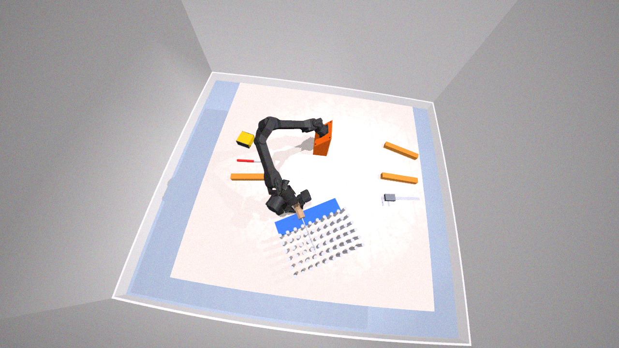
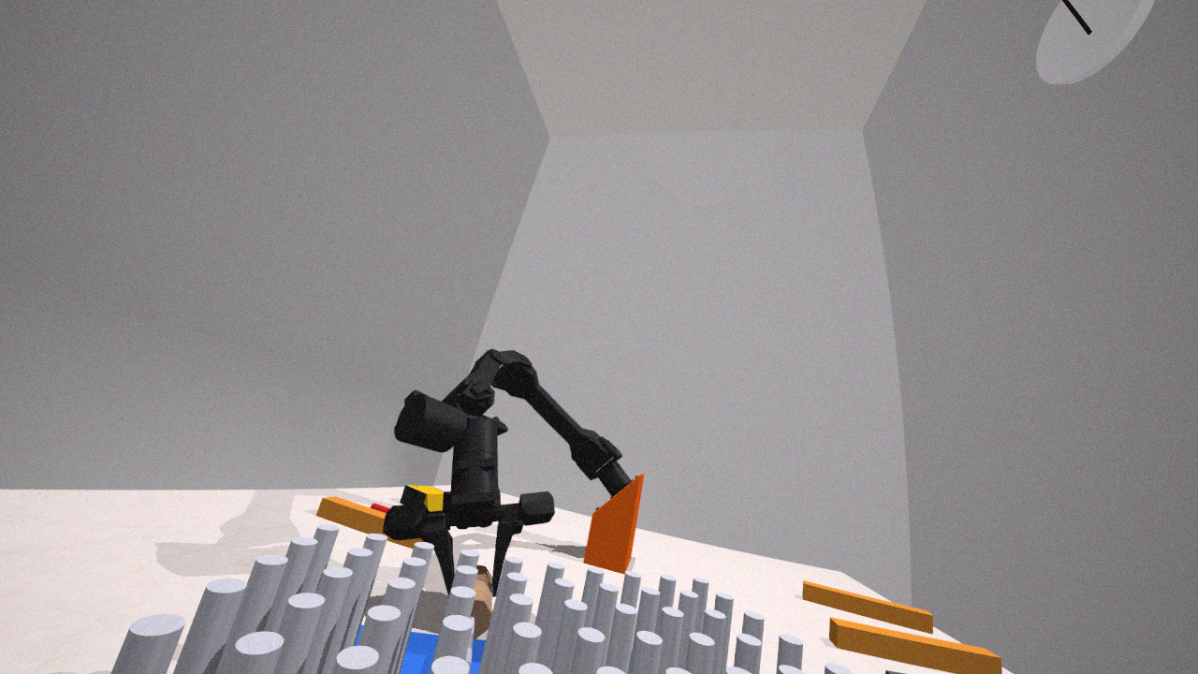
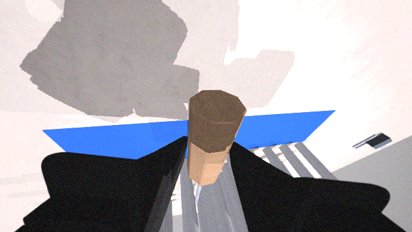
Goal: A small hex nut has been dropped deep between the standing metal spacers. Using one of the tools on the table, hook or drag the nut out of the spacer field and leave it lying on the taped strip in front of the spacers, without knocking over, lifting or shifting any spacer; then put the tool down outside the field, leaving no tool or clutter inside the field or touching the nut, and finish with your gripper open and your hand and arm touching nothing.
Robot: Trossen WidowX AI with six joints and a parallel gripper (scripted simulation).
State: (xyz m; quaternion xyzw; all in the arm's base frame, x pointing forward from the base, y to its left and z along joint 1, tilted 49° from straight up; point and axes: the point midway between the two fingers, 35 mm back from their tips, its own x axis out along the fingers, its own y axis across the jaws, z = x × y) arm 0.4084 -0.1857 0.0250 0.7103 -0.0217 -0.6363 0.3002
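The blue taped strip lies 5 cm to the left of my gripper tip, 4 cm below it and 2 cm ahead of it. The rest, counted from my gripper tip: hook tool 10 cm ahead, 4 cm to the left; then red-handled tool 30 cm behind, 28 cm to the right, 3 cm below; then yellow block 44 cm behind, 34 cm to the right, 2 cm below.
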